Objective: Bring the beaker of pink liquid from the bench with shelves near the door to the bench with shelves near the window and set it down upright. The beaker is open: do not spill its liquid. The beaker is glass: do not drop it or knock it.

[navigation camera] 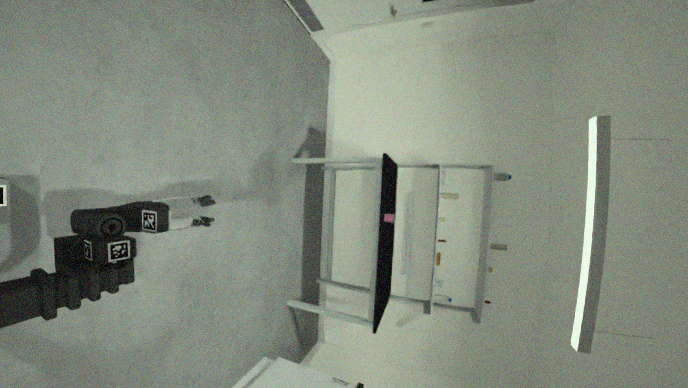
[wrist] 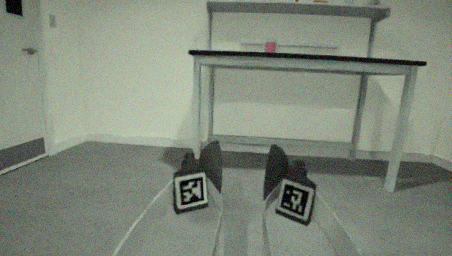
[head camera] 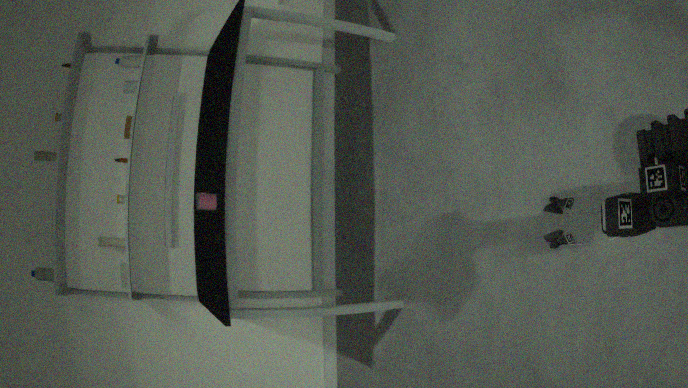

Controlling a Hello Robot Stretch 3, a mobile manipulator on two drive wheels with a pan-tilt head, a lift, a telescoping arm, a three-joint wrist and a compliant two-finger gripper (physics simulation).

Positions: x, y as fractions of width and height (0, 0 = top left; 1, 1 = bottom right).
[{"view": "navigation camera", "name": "my gripper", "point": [0.31, 0.54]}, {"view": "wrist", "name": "my gripper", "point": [0.54, 0.63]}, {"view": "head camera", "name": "my gripper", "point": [0.79, 0.58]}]
